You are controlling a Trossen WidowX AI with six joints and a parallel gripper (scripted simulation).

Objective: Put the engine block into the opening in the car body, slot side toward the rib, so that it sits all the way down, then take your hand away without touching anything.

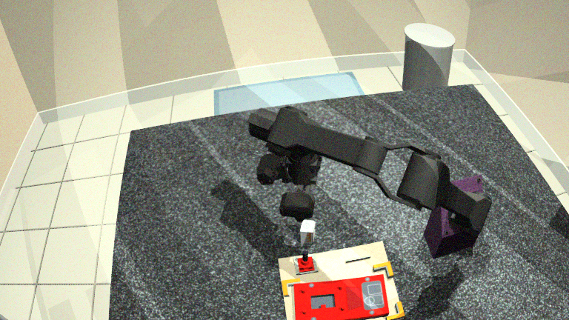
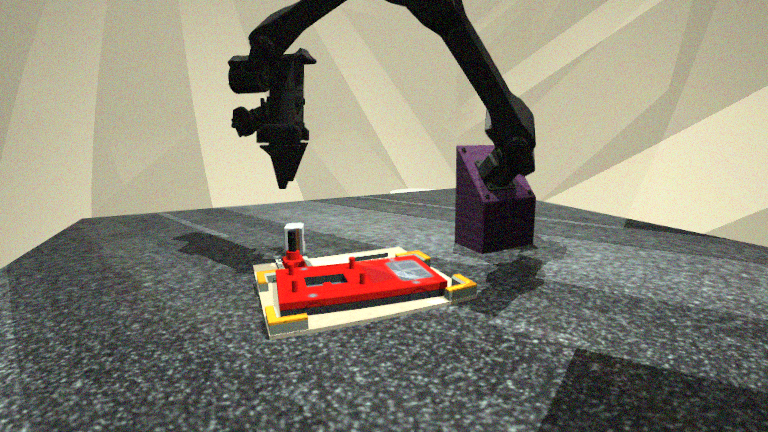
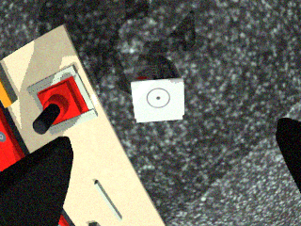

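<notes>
My gripper tip is 10 mm past the engine block and 90 mm above it. From my gripper tip the other things lie so: cream base plate 40 mm behind, 190 mm to the left, 110 mm below; black peg 10 mm ahead, 90 mm to the left, 80 mm below.
</notes>
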